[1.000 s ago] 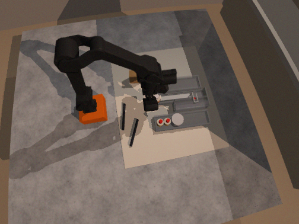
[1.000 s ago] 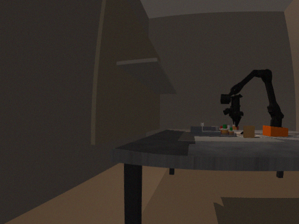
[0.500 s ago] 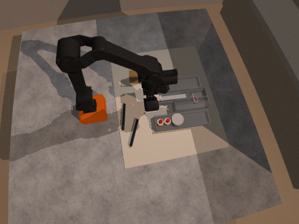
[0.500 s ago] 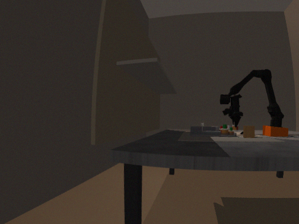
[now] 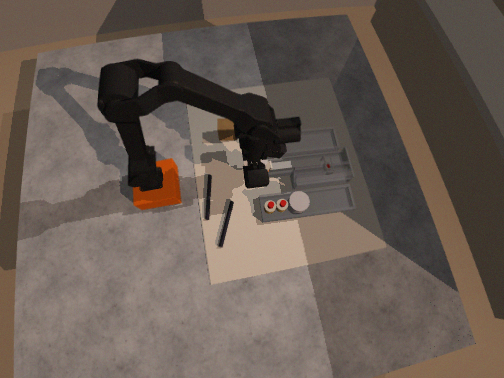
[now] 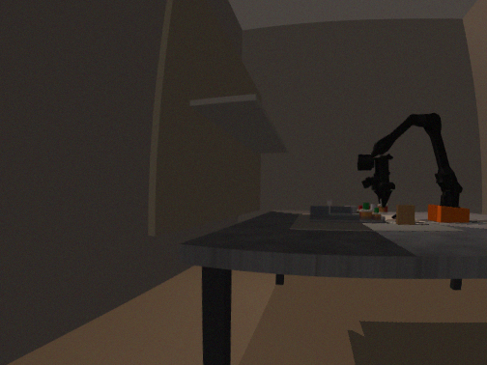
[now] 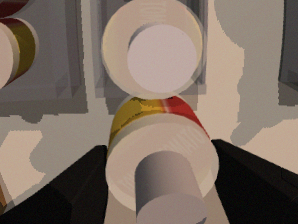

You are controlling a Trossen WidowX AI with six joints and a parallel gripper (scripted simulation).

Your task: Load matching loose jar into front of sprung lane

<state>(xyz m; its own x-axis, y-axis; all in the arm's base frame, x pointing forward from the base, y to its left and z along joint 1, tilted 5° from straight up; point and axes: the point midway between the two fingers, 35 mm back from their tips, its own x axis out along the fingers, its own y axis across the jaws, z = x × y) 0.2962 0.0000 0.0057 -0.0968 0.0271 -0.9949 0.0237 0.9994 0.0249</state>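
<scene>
Right now my gripper tip is 19 cm short of the grey lane rack, 3 cm to the left of it and 4 cm above it. Round my gripper tip: pale pusher plate: 15 cm ahead, 3 cm to the right, 1 cm below; then brown box: 5 cm behind, 14 cm to the left, 2 cm below; then grey disc: 12 cm ahead, 13 cm to the right, 3 cm below.
</scene>
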